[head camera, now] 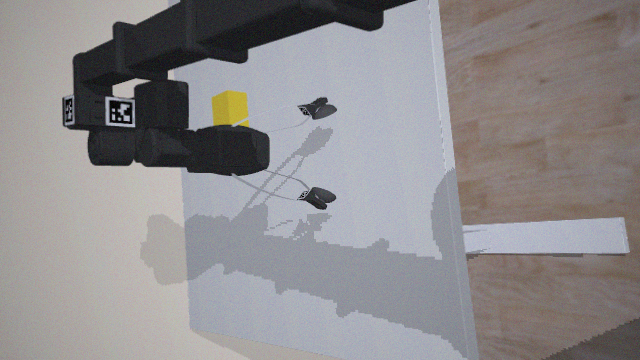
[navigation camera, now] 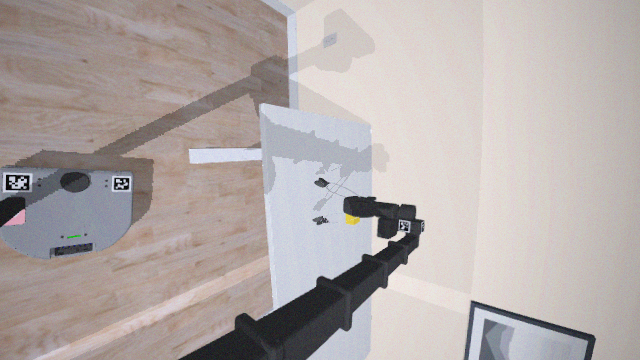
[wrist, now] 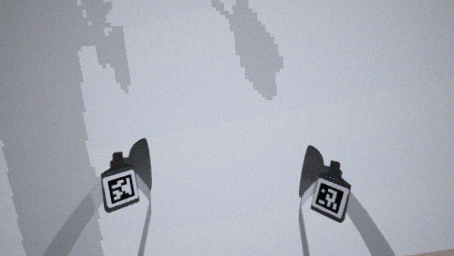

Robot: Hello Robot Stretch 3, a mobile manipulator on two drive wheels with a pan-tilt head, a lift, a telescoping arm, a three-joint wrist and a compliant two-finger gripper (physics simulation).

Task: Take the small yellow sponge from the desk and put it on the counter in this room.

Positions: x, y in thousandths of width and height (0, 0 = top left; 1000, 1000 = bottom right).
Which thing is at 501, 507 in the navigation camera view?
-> The gripper.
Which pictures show the gripper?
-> The head camera view, the navigation camera view and the wrist view: all of them.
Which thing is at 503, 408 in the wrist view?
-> A white desk.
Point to the gripper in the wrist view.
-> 499, 623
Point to a white desk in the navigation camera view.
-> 465, 412
